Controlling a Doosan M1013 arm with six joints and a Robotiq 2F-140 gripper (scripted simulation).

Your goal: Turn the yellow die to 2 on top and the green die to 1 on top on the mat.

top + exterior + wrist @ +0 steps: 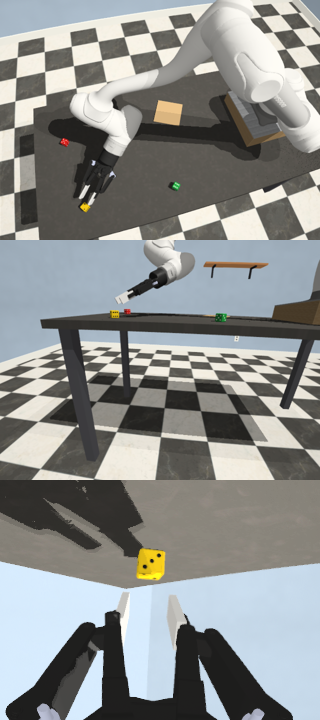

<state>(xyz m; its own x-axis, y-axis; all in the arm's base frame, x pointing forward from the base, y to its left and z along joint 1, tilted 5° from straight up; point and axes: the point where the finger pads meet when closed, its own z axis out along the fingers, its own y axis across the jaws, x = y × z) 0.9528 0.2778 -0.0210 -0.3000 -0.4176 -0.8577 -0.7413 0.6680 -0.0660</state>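
My hand is 7 cm above the yellow die, 4 cm to the right of it and 3 cm short of it. Also, from my hand: tan mat (44 cm behind, 40 cm to the right, 8 cm below); red die (30 cm to the right, 12 cm ahead, 7 cm below); green die (39 cm behind, 7 cm below, 1 cm to the left).
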